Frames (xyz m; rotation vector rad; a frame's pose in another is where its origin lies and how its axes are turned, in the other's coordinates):
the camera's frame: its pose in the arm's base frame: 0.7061 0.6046 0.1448 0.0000 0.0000 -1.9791
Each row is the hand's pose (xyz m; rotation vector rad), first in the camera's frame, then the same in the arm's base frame.
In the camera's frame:
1: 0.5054 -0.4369 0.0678 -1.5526 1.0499 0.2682
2: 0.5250 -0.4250 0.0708 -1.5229 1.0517 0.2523
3: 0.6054 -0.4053 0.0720 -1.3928 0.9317 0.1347
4: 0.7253 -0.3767 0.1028 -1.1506 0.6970 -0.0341
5: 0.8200 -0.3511 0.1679 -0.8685 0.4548 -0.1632
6: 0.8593 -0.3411 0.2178 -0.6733 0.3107 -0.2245
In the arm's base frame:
1: 0.1044 0.3142 0.2126 0.0269 2.0161 -1.0675
2: 0.1076 0.2915 0.2156 0.0462 1.9986 -1.0977
3: 0.0937 0.2099 0.2168 0.0155 1.8646 -1.3176
4: 0.0724 0.0885 0.2476 -0.0572 1.5632 -1.6629
5: 0.0583 -0.0086 0.3127 -0.1165 1.1744 -1.9517
6: 0.0519 -0.0486 0.3626 -0.1346 0.8975 -2.0933

